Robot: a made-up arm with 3 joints.
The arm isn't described. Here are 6 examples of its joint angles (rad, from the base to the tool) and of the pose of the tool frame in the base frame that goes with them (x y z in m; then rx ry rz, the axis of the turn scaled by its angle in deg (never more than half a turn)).
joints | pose
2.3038 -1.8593 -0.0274 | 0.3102 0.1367 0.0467 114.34 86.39 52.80
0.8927 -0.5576 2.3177 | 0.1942 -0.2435 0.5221 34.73 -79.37 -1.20
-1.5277 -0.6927 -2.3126 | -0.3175 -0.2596 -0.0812 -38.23 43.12 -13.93
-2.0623 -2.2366 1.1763 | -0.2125 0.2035 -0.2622 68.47 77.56 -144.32
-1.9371 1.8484 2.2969 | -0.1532 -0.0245 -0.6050 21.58 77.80 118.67
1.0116 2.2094 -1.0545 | -0.1070 0.0630 0.7606 3.02 60.84 -140.77
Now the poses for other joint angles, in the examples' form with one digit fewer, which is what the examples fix.
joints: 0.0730 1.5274 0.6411
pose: -0.588 -0.195 0.494 -30.9 -25.9 -82.9
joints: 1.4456 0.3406 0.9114
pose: 0.306 -0.335 0.489 -18.2 30.3 -7.5
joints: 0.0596 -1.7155 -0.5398
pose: -0.108 0.074 0.383 -23.6 25.4 96.6
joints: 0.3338 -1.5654 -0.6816
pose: -0.019 0.027 0.394 -16.1 45.4 91.5
